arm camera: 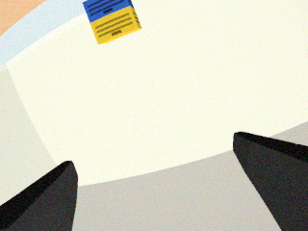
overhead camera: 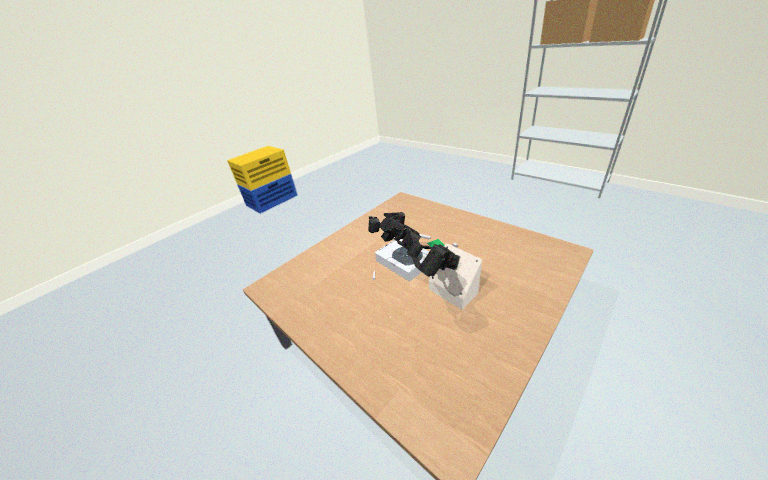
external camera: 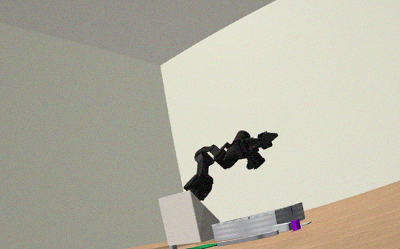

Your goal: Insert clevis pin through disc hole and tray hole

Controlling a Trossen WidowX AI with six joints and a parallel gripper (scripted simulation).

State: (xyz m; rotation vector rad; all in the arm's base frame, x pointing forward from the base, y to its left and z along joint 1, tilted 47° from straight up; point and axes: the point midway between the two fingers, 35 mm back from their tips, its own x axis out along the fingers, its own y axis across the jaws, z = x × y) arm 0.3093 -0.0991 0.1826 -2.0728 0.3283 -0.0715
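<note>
Now: the steel clevis pin 10 mm behind my gripper tip, 90 mm to the left of it and 300 mm below it. Also, from my gripper tip: steel tray (70 mm behind, 90 mm to the right, 270 mm below); then flat grey piece (130 mm ahead, 220 mm to the right, 310 mm below); then aluminium disc (90 mm behind, 80 mm to the right, 250 mm below).
</note>
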